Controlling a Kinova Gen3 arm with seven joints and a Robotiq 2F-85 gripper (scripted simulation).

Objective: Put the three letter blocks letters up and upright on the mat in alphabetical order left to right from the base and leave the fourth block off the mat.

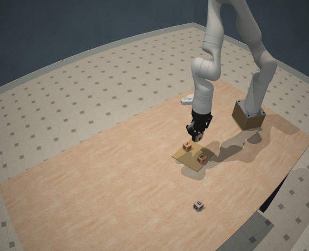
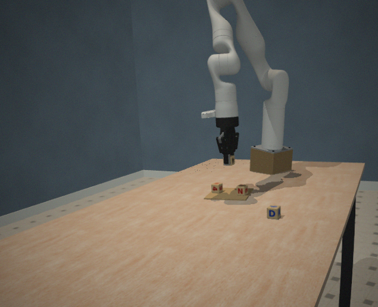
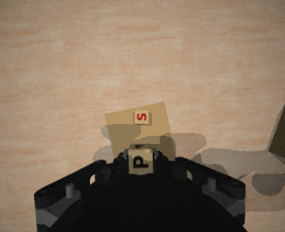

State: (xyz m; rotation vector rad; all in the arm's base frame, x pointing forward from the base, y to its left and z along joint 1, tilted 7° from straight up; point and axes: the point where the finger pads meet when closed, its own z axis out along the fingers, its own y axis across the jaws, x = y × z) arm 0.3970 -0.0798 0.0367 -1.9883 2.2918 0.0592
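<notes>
Right now the tan mat is 120 mm below my hand and 10 mm to the right of it.
</notes>
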